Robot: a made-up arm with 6 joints.
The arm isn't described. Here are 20 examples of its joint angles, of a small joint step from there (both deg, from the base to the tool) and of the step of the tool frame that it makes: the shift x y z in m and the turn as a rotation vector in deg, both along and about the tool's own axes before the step.
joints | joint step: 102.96 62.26 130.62 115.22 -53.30 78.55 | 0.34 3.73 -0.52 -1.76 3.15 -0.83
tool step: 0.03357 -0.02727 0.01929 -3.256 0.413 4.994
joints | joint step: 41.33 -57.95 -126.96 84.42 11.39 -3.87 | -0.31 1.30 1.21 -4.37 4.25 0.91
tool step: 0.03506 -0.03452 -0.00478 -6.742 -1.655 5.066
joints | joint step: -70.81 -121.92 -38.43 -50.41 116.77 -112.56 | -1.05 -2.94 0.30 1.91 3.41 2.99
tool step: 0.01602 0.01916 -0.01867 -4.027 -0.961 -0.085
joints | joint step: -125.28 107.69 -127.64 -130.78 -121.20 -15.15 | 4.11 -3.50 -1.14 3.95 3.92 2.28
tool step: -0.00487 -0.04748 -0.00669 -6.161 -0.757 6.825
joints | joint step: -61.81 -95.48 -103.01 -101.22 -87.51 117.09 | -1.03 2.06 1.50 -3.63 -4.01 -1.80
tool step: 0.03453 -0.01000 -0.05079 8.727 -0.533 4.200
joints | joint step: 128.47 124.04 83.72 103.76 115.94 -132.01 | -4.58 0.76 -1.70 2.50 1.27 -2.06
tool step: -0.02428 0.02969 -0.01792 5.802 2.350 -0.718
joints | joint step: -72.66 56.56 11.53 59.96 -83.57 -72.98 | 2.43 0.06 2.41 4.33 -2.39 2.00
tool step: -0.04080 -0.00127 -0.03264 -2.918 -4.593 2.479
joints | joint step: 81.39 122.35 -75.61 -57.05 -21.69 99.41 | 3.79 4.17 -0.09 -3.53 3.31 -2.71
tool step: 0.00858 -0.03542 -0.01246 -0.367 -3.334 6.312
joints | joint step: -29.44 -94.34 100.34 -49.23 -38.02 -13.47 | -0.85 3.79 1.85 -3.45 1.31 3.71
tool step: 0.03303 -0.04487 -0.01310 -0.583 2.411 3.663
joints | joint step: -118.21 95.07 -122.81 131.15 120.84 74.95 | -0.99 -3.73 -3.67 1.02 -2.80 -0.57
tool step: -0.06406 -0.03241 -0.05907 4.827 -5.982 1.783
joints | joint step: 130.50 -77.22 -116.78 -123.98 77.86 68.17 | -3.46 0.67 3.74 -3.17 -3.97 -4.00
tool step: 0.03817 0.00594 0.03076 13.909 0.526 -5.697
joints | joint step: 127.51 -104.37 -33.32 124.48 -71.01 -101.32 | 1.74 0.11 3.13 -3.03 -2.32 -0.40
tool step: 0.02321 0.03000 0.00522 1.738 1.482 -3.018
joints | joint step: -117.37 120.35 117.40 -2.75 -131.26 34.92 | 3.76 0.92 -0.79 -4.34 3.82 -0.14
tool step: 0.02153 0.00947 0.01771 -1.782 2.852 -2.517
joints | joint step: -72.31 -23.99 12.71 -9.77 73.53 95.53 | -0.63 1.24 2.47 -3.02 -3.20 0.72
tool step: -0.01737 0.00501 -0.03034 2.754 -3.011 -1.065
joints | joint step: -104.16 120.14 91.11 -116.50 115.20 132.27 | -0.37 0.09 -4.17 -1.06 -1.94 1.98
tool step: -0.01240 0.05979 0.02297 -4.082 0.400 -2.285
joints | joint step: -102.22 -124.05 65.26 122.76 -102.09 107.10 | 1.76 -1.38 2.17 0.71 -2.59 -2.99
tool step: -0.00513 0.00429 -0.03177 5.884 -1.749 -1.144
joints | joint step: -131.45 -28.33 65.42 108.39 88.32 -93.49 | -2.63 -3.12 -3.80 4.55 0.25 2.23
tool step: -0.01049 0.06447 -0.03675 1.195 -3.037 -5.001
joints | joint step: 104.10 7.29 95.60 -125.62 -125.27 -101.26 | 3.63 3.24 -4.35 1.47 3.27 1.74
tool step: 0.01779 -0.01052 -0.05482 -9.841 -1.379 -1.876
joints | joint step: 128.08 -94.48 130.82 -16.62 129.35 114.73 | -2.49 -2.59 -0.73 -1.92 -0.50 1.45
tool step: -0.01944 0.03055 0.00404 -2.455 -0.604 -2.271
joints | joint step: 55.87 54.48 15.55 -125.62 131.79 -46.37 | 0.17 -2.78 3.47 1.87 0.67 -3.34
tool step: 0.02305 0.03893 0.00222 6.049 -0.962 -1.361
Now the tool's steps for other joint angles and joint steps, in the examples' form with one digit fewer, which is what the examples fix.
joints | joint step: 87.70 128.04 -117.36 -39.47 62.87 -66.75 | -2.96 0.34 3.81 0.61 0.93 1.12
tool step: -0.0219 0.0116 0.0083 -1.96 1.73 -2.21
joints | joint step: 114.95 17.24 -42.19 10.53 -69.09 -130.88 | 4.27 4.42 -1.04 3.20 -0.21 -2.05
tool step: -0.0574 -0.0506 0.0160 2.14 2.96 8.70
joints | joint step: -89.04 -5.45 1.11 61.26 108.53 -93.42 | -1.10 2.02 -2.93 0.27 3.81 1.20
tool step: 0.0092 0.0250 -0.0144 -3.04 -1.54 -2.88
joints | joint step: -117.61 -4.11 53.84 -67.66 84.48 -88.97 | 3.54 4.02 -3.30 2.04 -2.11 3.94
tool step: 0.0369 0.0013 -0.0309 -2.86 -6.36 -1.31
